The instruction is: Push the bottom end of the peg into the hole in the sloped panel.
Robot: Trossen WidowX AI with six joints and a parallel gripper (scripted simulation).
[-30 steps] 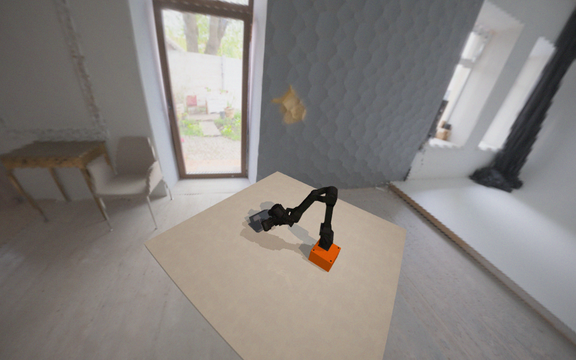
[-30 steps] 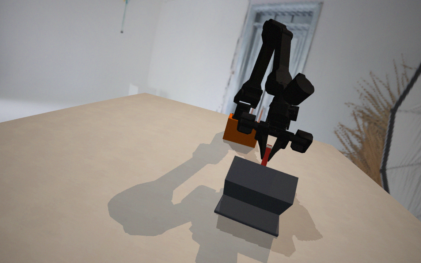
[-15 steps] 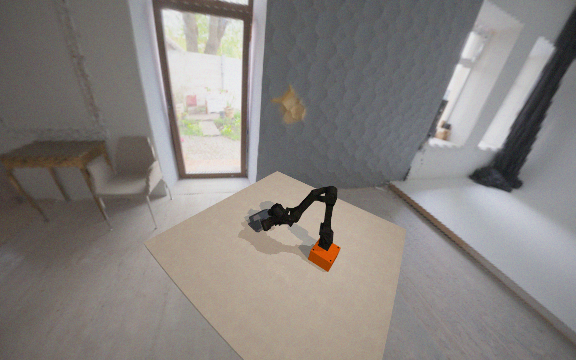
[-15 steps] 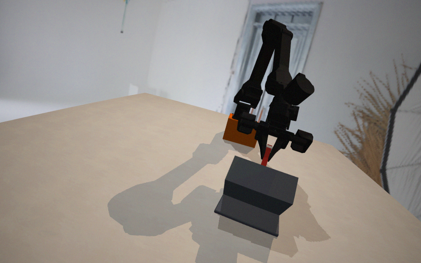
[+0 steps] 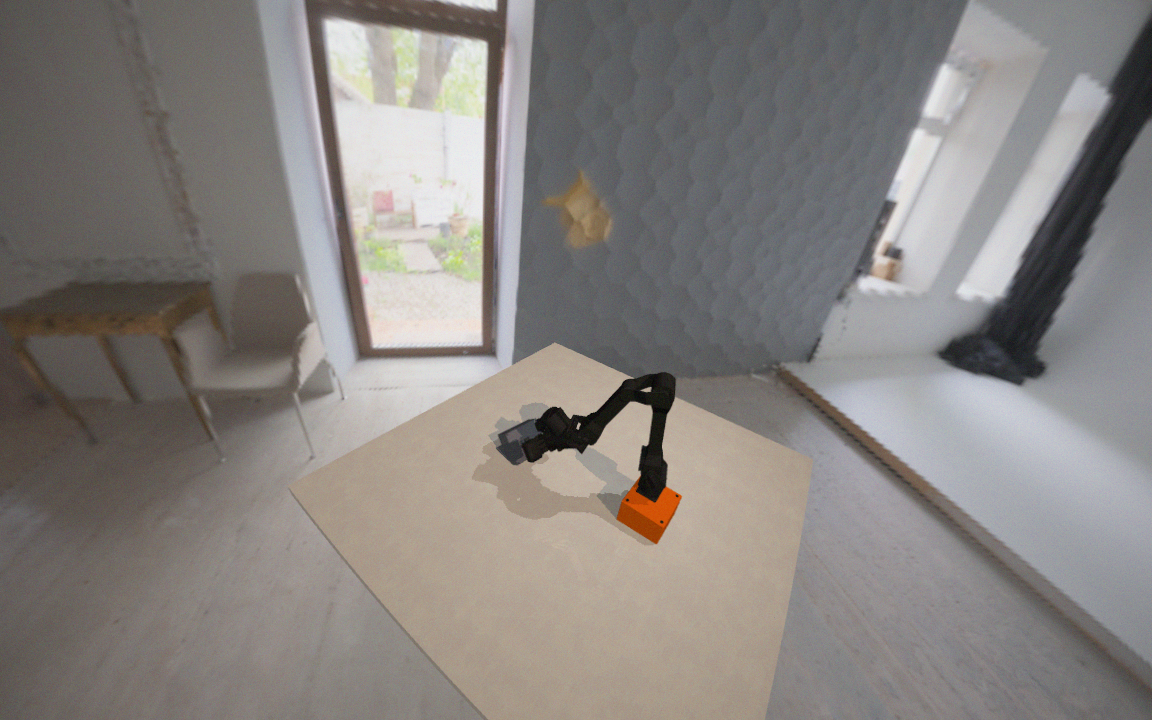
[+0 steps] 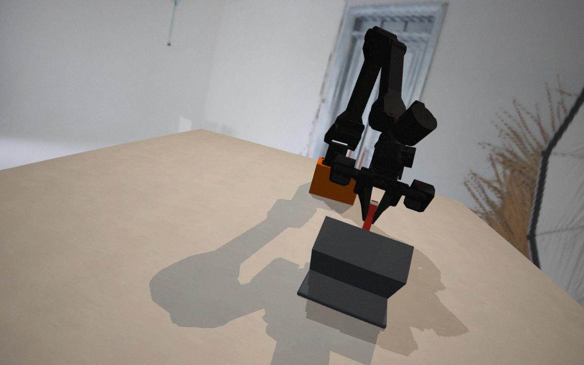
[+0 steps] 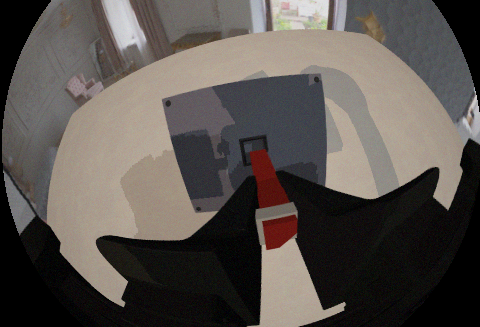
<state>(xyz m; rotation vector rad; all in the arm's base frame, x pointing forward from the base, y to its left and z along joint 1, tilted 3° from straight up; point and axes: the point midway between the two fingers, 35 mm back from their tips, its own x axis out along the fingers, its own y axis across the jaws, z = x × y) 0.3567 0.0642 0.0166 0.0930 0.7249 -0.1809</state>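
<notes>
Right now the sloped dark grey panel is 60 mm ahead of my gripper tip, 50 mm below it and 10 mm to the right of it. From my gripper tip the other things lie so: red peg: 10 mm behind, 10 mm above.
</notes>
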